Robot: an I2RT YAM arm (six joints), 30 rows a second.
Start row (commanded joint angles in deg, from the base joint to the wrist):
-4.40, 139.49, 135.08, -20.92, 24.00, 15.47
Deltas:
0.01, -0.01, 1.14, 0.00, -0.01, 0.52
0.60, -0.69, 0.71, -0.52, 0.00, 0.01
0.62, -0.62, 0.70, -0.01, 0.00, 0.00
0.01, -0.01, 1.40, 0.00, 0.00, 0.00
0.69, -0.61, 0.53, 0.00, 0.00, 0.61
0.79, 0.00, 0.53, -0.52, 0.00, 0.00
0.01, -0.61, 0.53, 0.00, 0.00, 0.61
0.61, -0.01, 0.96, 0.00, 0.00, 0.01
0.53, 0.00, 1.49, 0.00, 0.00, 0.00
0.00, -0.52, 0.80, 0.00, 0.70, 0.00
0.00, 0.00, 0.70, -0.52, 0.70, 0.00
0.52, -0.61, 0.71, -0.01, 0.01, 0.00
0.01, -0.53, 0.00, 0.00, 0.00, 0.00
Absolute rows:
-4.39, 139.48, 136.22, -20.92, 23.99, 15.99
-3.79, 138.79, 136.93, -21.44, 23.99, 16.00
-3.17, 138.17, 137.63, -21.45, 23.99, 16.00
-3.16, 138.16, 139.03, -21.45, 23.99, 16.00
-2.47, 137.55, 139.56, -21.45, 23.99, 16.61
-1.68, 137.55, 140.09, -21.97, 23.99, 16.61
-1.67, 136.94, 140.62, -21.97, 23.99, 17.22
-1.06, 136.93, 141.58, -21.97, 23.99, 17.23
-0.53, 136.93, 143.07, -21.97, 23.99, 17.23
-0.53, 136.41, 143.87, -21.97, 24.69, 17.23
-0.53, 136.41, 144.57, -22.49, 25.39, 17.23
-0.01, 135.80, 145.28, -22.50, 25.40, 17.23
0.00, 135.27, 145.28, -22.50, 25.40, 17.23

